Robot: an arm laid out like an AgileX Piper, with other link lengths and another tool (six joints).
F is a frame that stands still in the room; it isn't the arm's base.
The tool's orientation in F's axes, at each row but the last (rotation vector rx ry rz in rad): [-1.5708 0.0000 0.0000]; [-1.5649 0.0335 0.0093]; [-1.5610 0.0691 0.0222]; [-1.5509 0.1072 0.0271]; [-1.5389 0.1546 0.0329]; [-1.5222 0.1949 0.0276]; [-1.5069 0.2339 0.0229]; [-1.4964 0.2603 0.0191]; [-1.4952 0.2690 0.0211]
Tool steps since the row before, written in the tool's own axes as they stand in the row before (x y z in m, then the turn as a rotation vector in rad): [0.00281 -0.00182 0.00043 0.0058 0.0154 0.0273]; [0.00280 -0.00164 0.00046 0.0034 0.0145 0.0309]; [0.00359 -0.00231 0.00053 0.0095 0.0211 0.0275]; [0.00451 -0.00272 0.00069 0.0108 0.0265 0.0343]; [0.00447 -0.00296 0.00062 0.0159 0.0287 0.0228]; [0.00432 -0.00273 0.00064 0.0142 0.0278 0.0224]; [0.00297 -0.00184 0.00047 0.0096 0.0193 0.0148]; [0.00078 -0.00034 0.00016 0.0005 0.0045 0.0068]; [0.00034 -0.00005 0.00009 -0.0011 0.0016 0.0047]
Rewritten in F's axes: [0.00281 0.00043 0.00182 0.0058 0.0273 -0.0154]; [0.00285 0.00041 0.00157 0.0035 0.0309 -0.0144]; [0.00373 0.00040 0.00210 0.0091 0.0274 -0.0214]; [0.00475 0.00041 0.00233 0.0103 0.0343 -0.0268]; [0.00482 0.00018 0.00241 0.0141 0.0225 -0.0298]; [0.00470 0.00005 0.00210 0.0126 0.0222 -0.0287]; [0.00326 -0.00005 0.00134 0.0084 0.0147 -0.0199]; [0.00084 0.00002 0.00020 0.0008 0.0070 -0.0042]; [0.00035 0.00003 -0.00001 -0.0006 0.0049 -0.0011]
